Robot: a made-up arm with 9 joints. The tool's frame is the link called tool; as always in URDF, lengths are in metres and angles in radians.
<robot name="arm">
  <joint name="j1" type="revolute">
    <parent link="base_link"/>
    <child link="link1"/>
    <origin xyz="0 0 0.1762" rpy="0 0 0"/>
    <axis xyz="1 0 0"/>
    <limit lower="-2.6" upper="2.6"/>
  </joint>
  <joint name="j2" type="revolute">
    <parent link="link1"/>
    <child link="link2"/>
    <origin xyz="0.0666 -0.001 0.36" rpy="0 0 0"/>
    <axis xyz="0 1 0"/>
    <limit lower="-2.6" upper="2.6"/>
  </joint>
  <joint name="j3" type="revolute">
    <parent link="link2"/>
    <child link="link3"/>
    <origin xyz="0.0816 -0.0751 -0.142" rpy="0 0 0"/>
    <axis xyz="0 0 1"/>
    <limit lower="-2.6" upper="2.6"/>
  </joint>
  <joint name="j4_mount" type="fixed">
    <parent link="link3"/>
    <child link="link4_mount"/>
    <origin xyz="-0.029 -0.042 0.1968" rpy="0 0 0"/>
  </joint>
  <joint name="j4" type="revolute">
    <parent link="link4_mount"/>
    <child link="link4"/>
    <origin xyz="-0.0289 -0.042 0.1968" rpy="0 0 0"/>
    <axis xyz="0 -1 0"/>
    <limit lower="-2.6" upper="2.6"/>
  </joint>
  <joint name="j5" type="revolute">
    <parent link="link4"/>
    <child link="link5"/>
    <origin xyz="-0.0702 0.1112 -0.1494" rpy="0 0 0"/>
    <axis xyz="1 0 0"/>
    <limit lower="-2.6" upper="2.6"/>
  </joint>
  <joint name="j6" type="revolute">
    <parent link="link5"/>
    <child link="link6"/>
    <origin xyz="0.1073 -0.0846 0.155" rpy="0 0 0"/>
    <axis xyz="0 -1 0"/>
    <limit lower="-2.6" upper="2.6"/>
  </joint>
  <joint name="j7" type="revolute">
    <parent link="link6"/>
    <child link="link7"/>
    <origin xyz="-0.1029 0.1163 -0.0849" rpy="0 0 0"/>
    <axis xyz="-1 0 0"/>
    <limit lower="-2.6" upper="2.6"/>
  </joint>
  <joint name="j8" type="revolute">
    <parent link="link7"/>
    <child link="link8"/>
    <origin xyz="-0.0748 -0.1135 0.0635" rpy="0 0 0"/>
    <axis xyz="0 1 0"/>
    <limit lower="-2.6" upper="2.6"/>
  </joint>
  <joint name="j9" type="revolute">
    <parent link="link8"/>
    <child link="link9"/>
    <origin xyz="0.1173 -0.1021 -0.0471" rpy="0 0 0"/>
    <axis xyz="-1 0 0"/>
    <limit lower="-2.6" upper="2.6"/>
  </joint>
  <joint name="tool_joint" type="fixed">
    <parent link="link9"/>
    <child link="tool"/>
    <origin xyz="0.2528 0.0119 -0.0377" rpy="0 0 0"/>
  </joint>
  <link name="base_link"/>
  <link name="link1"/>
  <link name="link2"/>
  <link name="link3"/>
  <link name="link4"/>
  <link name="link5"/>
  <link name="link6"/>
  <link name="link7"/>
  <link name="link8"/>
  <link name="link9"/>
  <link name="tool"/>
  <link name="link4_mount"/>
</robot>
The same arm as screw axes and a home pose.
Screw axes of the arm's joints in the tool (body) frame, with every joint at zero. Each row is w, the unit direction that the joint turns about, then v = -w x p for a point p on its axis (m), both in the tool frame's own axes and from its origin. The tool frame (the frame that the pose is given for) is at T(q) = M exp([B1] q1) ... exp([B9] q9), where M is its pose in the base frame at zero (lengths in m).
B1: w 1 0 0 v 0.0000 -0.5110 -0.2209
B2: w 0 1 0 v 0.1510 0.0000 -0.2532
B3: w 0 0 1 v 0.1448 0.1716 0.0000
B4: w 0 -1 0 v 0.1006 0.0000 0.2295
B5: w 1 0 0 v 0.0000 -0.0488 -0.1720
B6: w 0 -1 0 v 0.1062 0.0000 0.1924
B7: w -1 0 0 v 0.0000 -0.0213 0.2037
B8: w 0 1 0 v -0.0848 0.0000 -0.3701
B9: w -1 0 0 v 0.0000 -0.0377 -0.0119
M =
1 0 0 0.3198
0 1 0 -0.2209
0 0 1 0.6872
0 0 0 1
Joint limits (rad, base to tool): -2.6000..2.6000 -2.6000..2.6000 -2.6000..2.6000 -2.6000..2.6000 -2.6000..2.6000 -2.6000..2.6000 -2.6000..2.6000 -2.6000..2.6000 -2.6000..2.6000

